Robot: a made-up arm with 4 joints.
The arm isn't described. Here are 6 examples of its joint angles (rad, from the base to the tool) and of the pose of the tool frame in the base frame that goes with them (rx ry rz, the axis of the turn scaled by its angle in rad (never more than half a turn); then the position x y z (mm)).
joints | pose
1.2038 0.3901 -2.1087 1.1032 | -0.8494 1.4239 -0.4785 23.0 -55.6 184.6
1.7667 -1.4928 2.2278 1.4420 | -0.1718 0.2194 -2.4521 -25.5 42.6 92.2
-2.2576 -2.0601 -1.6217 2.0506 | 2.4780 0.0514 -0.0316 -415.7 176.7 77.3
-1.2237 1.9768 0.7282 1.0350 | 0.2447 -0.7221 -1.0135 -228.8 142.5 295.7
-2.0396 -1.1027 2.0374 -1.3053 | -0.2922 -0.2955 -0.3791 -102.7 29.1 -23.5
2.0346 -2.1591 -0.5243 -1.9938 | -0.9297 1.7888 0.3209 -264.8 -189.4 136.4
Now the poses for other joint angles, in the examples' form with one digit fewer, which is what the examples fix.
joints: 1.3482 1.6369 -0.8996 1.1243
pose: 0.824 2.533 -0.516 16 -292 -16
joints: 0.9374 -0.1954 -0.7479 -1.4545
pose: 0.254 -1.594 -0.032 101 -158 121
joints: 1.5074 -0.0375 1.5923 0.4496
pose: 3.010 0.017 0.748 -68 -75 -39
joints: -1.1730 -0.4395 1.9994 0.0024
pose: 0.813 0.454 -0.006 -74 33 184
